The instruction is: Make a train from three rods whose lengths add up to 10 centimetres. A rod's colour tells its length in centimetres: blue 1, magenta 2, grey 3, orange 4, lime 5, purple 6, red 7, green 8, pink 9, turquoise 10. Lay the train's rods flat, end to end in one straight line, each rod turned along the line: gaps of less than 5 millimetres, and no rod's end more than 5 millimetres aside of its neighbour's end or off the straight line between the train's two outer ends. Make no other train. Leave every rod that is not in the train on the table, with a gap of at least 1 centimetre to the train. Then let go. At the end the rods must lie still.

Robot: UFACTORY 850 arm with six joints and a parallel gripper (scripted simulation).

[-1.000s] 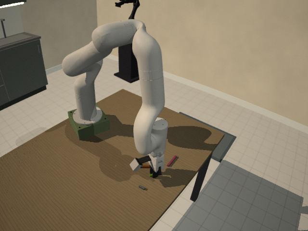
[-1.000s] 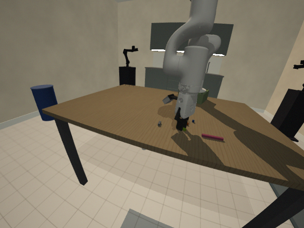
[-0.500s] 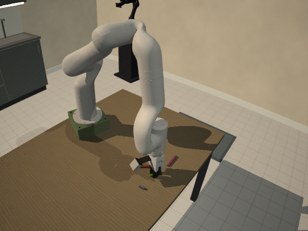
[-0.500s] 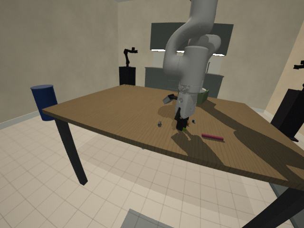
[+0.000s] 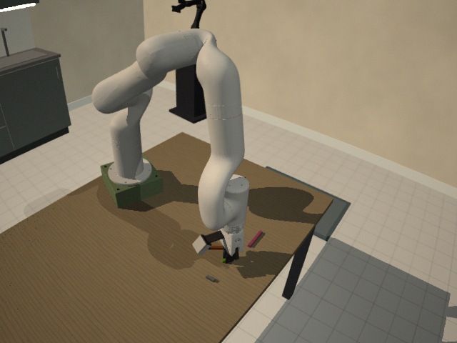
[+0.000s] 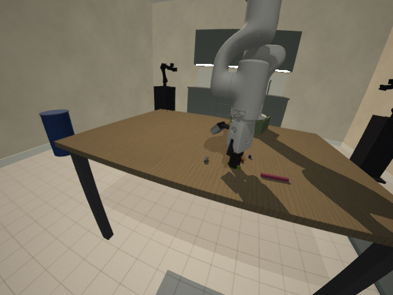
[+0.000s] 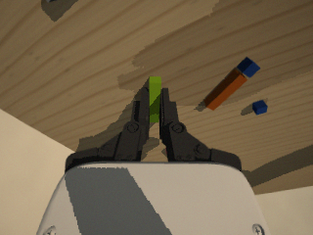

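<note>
Now: hand 20 mm above the lime rod. The rest, counted from my hand: pink rod 140 mm to the left, 20 mm below, 10 mm ahead; then grey rod 100 mm to the right, 20 mm below, 20 mm ahead; then orange rod 60 mm behind, 20 mm below, 10 mm to the left.
</note>
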